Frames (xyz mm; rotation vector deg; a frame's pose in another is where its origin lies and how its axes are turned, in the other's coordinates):
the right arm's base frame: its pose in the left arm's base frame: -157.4 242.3 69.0 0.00 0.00 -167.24
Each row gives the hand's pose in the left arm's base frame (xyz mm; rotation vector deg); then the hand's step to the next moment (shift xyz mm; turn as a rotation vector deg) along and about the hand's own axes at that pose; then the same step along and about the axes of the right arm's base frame.
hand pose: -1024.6 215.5 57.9 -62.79 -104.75 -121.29
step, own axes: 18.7 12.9 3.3 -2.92 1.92 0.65
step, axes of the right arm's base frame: 3.7 -7.2 21.5 -3.15 1.64 -0.20
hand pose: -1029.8 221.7 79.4 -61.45 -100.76 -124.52
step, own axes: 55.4 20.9 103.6 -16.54 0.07 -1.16
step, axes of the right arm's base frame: -37.6 -98.4 56.1 -10.01 8.65 -9.99
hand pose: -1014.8 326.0 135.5 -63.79 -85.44 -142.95
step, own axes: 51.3 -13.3 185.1 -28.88 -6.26 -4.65
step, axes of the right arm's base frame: -96.1 -150.1 72.8 -14.09 12.89 -23.03
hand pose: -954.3 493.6 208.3 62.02 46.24 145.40
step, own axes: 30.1 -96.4 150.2 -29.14 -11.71 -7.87
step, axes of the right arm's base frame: -121.8 -125.7 46.0 -12.79 9.47 -28.20
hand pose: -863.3 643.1 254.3 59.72 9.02 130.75
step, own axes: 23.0 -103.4 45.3 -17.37 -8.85 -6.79
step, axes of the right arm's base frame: -89.4 -71.9 9.9 -7.44 3.76 -18.89
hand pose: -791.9 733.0 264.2 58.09 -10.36 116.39
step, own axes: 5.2 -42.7 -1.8 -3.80 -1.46 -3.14
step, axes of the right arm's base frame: -34.9 -24.2 -6.9 -0.42 0.09 -5.12
